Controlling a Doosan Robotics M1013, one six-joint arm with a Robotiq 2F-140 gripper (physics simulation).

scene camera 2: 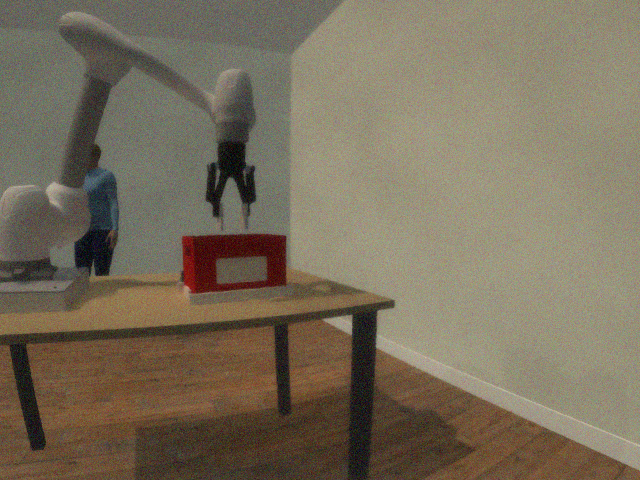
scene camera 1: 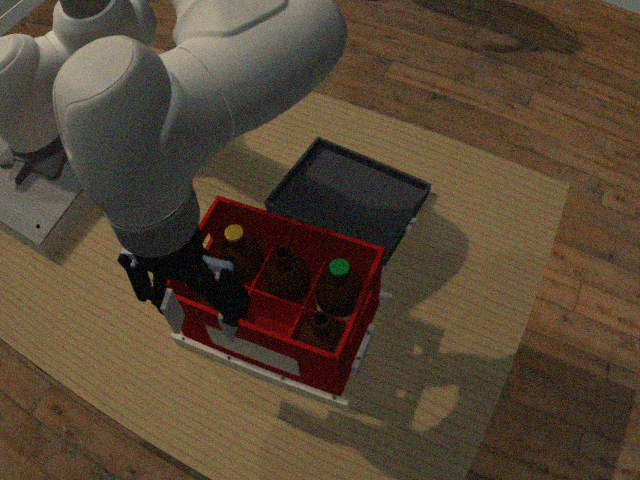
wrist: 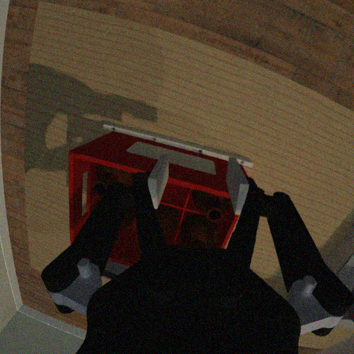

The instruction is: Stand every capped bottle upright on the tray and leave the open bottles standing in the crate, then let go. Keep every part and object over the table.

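Places are measured from the arm's base along level axes (x right, y ahead, z up), in millimetres.
Pixels of known places: gripper, fingertip midpoint: [scene camera 2: 232, 230] [scene camera 1: 205, 328]; arm's base, link origin: [scene camera 2: 26, 275] [scene camera 1: 46, 141].
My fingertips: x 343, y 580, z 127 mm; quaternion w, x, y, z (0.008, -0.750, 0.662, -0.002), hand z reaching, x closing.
For each thing: its top centre in the pictures, then the offset to it from my fingertips. "pt": a spot on its surface instead.
- red crate, top centre: [scene camera 1: 270, 270] [scene camera 2: 231, 235] dx -120, dy +48, dz -20 mm
- yellow-capped bottle, surface spot: [scene camera 1: 233, 232] pt dx -174, dy -33, dz -32 mm
- green-capped bottle, top centre: [scene camera 1: 339, 266] dx -159, dy +136, dz -32 mm
- dark tray, surface spot: [scene camera 1: 356, 180] pt dx -446, dy +87, dz -190 mm
- white strip, surface spot: [scene camera 1: 281, 378] pt dx -17, dy +84, dz -165 mm
The red crate [scene camera 1: 320, 369] [scene camera 2: 199, 263] [wrist: 120, 145] holds several brown bottles. A yellow-capped bottle [scene camera 1: 233, 232] stands back left, an uncapped bottle [scene camera 1: 284, 279] back middle, and a green-capped bottle [scene camera 1: 339, 267] back right. An uncapped bottle [scene camera 1: 320, 333] [wrist: 100, 187] is front right; another open bottle [wrist: 214, 215] is front left, mostly hidden by the gripper in scene camera 1. The front middle compartment is empty. The dark tray [scene camera 1: 356, 180] behind the crate bears no bottle. My gripper [scene camera 1: 200, 312] [scene camera 2: 233, 227] [wrist: 197, 167] is partly open and empty, pointing down just above the crate's front left part.
A white strip [scene camera 1: 281, 378] [scene camera 2: 237, 294] [wrist: 177, 145] runs along the crate's front base. The crate's walls and dividers rise around the bottles. The robot's base stands on a grey plate [scene camera 1: 38, 206] to the left. A person [scene camera 2: 100, 201] stands behind the table.
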